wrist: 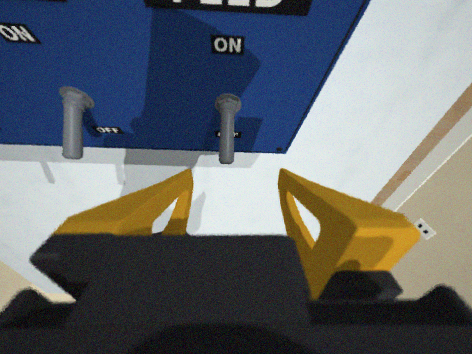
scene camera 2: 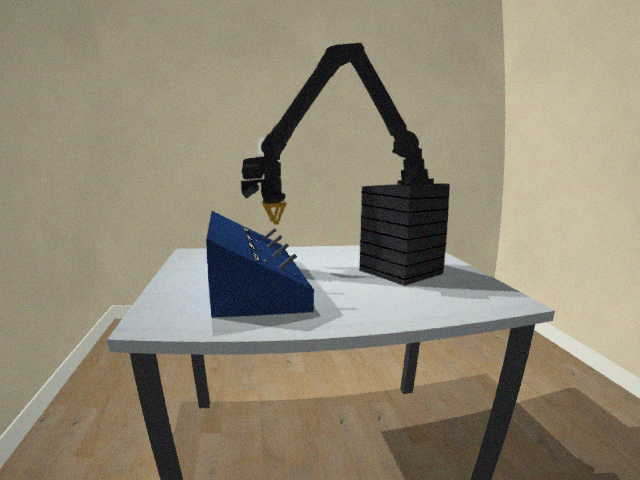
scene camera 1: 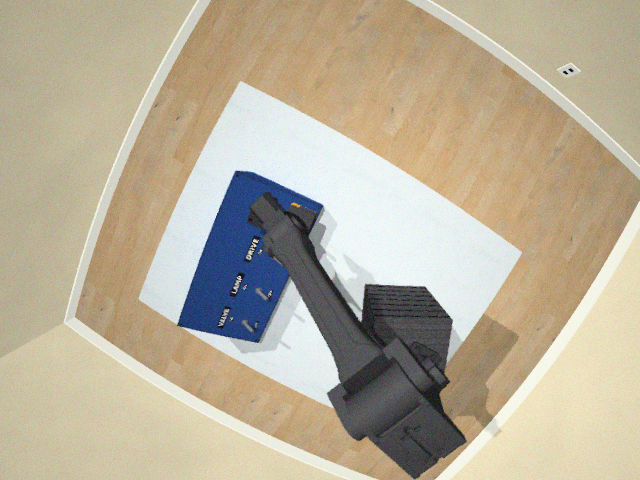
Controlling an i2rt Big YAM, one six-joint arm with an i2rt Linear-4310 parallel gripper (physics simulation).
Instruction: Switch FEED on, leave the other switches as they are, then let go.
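Places are measured from the arm's base along level axes (x ahead, y left, z up), in metres.
Pixels of known places: gripper, fingertip midpoint: [wrist: 235, 176] [scene camera 2: 274, 223]; arm's base, origin of the base link: [scene camera 2: 415, 184].
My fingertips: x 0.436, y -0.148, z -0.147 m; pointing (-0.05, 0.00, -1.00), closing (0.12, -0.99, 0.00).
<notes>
For each thing: its top centre in the pictures, then the offset to it from my fingertips. "spot": a spot on its surface instead. Level surfaces: height alone.
- FEED lever, middle of its top: [wrist: 226, 146] dx +0.014, dy +0.009, dz -0.016 m
- label, surface spot: [wrist: 228, 45] spot: dx +0.073, dy +0.013, dz -0.031 m
- neighbouring lever, middle of its top: [wrist: 56, 140] dx +0.004, dy +0.128, dz -0.016 m
- VALVE lever, middle of its top: [scene camera 1: 247, 329] dx -0.015, dy +0.367, dz -0.016 m
- LAMP lever, middle of its top: [scene camera 1: 261, 297] dx -0.005, dy +0.248, dz -0.016 m
- white table, its level: dz -0.148 m
The blue switch panel [scene camera 1: 217, 258] [scene camera 2: 248, 284] [wrist: 190, 65] has a sloped face with a row of grey lever switches. In the wrist view the FEED lever [wrist: 227, 135] stands below its ON label [wrist: 228, 45] and tilts toward its lower label, on the OFF side. The neighbouring lever [wrist: 73, 130] also tilts to its OFF side. My gripper [scene camera 2: 276, 223] [wrist: 235, 176] is open and empty, its yellow fingers apart. It is above the panel; in the wrist view the FEED lever's tip appears just beyond the gap between the fingertips, apart from them. In scene camera 1 the arm hides the FEED lever.
The VALVE lever [scene camera 1: 248, 326] and LAMP lever [scene camera 1: 262, 293] tilt toward the panel's lower edge. The panel stands on the white table [scene camera 1: 413, 222] [scene camera 2: 165, 289]. A black ribbed pedestal [scene camera 1: 408, 302] [scene camera 2: 385, 227] carries the arm to the right of the panel.
</notes>
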